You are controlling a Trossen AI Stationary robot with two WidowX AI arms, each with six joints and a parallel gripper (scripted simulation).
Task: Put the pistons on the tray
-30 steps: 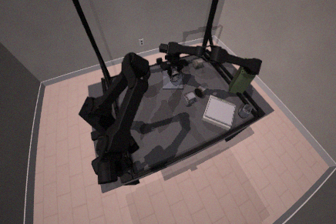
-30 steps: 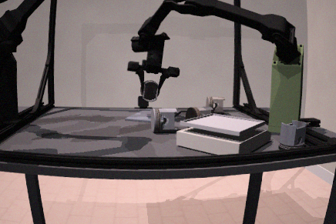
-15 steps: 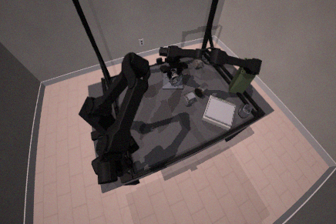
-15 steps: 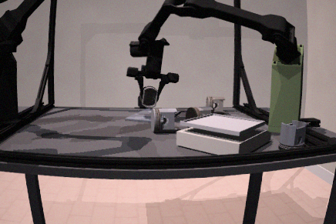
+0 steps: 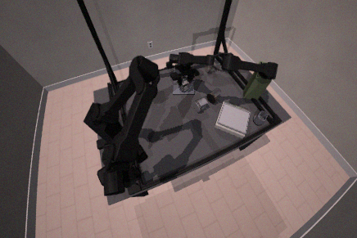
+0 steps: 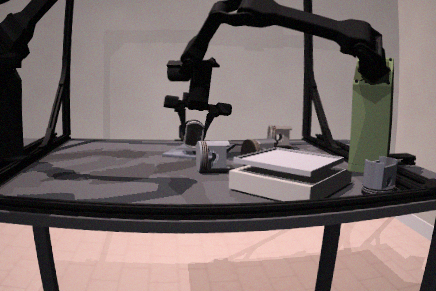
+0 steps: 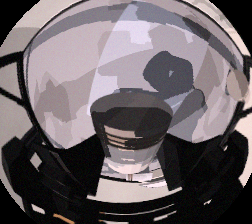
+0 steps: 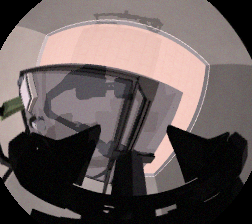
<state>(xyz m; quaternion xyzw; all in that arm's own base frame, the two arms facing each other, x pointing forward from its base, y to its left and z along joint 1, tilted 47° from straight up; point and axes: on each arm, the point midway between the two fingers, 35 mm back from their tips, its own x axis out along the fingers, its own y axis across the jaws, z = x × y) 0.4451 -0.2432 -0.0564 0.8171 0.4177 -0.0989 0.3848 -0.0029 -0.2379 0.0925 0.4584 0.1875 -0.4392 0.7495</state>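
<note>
Now: the flat grey steel tray 80 mm below my left hand, 70 mm behind it and 20 mm to the left of it. From my left hand the other things lie so: piston: 260 mm to the left, 110 mm behind, 50 mm below; then white scale pan: 350 mm ahead, 190 mm to the left, 30 mm below.
</note>
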